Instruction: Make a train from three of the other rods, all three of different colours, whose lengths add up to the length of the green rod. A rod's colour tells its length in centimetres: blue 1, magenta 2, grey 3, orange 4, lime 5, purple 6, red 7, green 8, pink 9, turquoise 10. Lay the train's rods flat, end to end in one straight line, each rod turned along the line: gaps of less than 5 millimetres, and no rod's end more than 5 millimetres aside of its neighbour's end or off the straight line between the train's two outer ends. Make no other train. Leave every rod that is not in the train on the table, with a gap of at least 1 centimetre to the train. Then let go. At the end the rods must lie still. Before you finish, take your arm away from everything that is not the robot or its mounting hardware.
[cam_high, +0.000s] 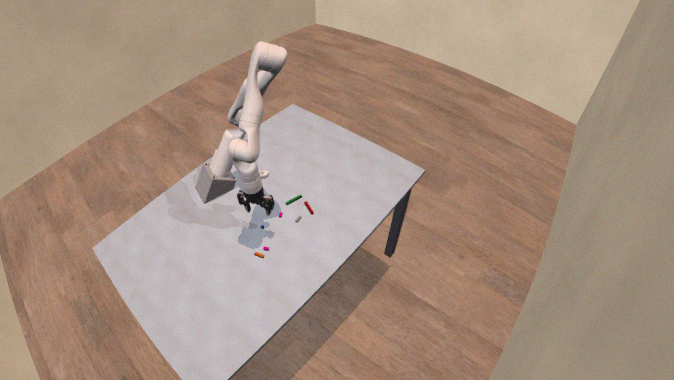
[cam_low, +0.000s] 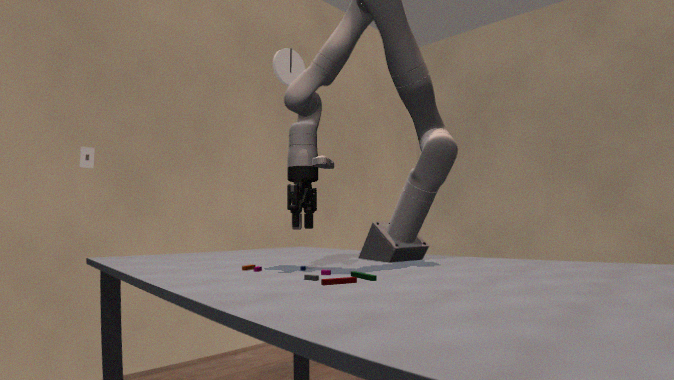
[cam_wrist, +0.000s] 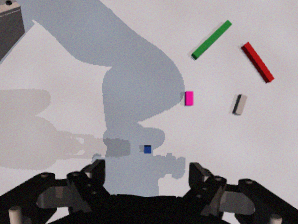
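Right now my hand is 10 cm short of the grey rod, 12 cm to the right of it and 10 cm above it. From my hand the other things lie so: green rod 2 cm ahead, 19 cm to the left, 10 cm below; blue rod 10 cm below; orange rod 8 cm ahead, 11 cm to the right, 10 cm below.
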